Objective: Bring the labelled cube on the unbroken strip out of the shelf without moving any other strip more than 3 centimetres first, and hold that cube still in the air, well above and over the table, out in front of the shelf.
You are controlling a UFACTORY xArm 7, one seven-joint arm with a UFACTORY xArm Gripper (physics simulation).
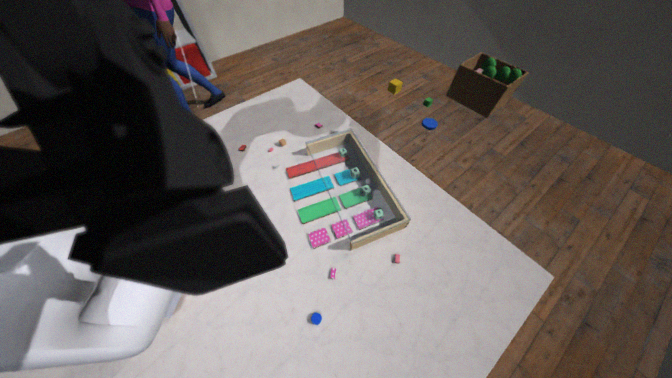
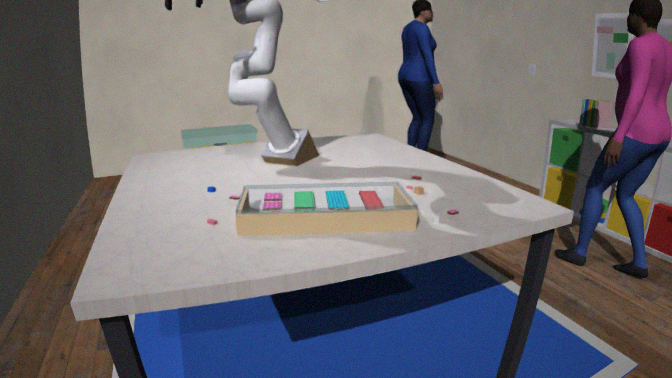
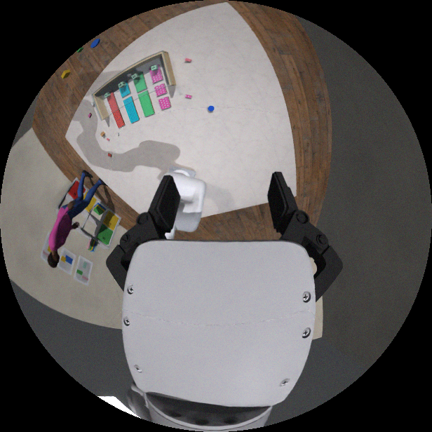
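The low wooden shelf [image 1: 378, 234] [image 2: 325, 223] [image 3: 170, 70] has a clear top and stands on the table. An unbroken red strip [image 1: 315, 165] [image 2: 371, 199] [image 3: 115, 111] runs out of it, with a pale green cube [image 1: 342, 152] at its inner end. The cyan strip [image 1: 311, 189] and green strip [image 1: 318, 210] are each in two pieces, and the pink dotted strip [image 1: 318, 238] is in three; cubes [image 1: 355, 172] sit at their inner ends. The cube labels are too small to read. My gripper [image 3: 222, 183] [image 2: 184, 3] is open and empty, high above and far from the shelf.
A blue disc [image 1: 316, 318] [image 2: 211, 189] [image 3: 211, 108], a pink piece [image 1: 396, 258] and an orange piece [image 1: 282, 142] lie on the table [image 1: 450, 280] around the shelf. A box of green balls [image 1: 477, 92] is beyond the table. Two people stand behind and beside it.
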